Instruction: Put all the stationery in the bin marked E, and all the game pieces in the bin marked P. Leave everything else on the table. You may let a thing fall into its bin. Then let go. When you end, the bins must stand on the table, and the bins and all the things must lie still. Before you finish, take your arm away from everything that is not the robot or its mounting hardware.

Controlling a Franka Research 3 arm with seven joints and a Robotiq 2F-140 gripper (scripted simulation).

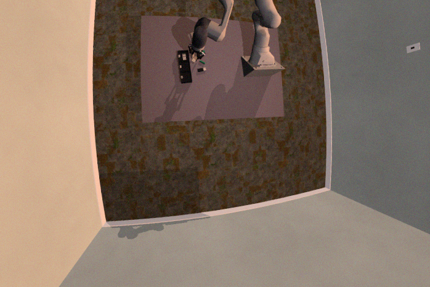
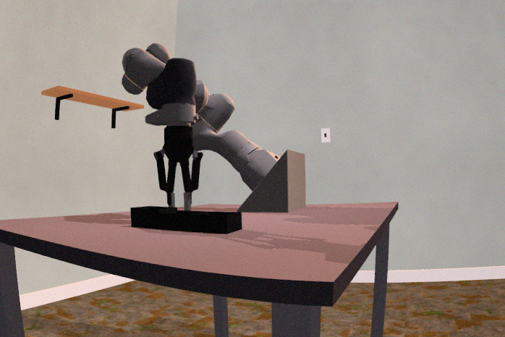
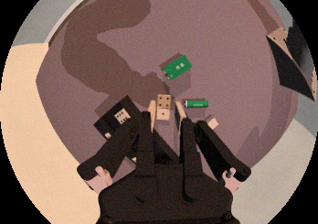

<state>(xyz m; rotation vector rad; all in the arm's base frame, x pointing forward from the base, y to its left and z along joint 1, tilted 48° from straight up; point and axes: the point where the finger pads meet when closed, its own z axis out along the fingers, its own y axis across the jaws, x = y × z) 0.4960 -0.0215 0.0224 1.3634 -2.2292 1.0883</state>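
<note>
My hand is 40 mm above the white spotted piece. The rest, counted from my hand: green cylinder (60 mm behind, 20 mm to the left, 40 mm below); then flat green block (50 mm behind, 60 mm to the right, 40 mm below); then black bin row (80 mm ahead, 70 mm to the left, 20 mm below).
</note>
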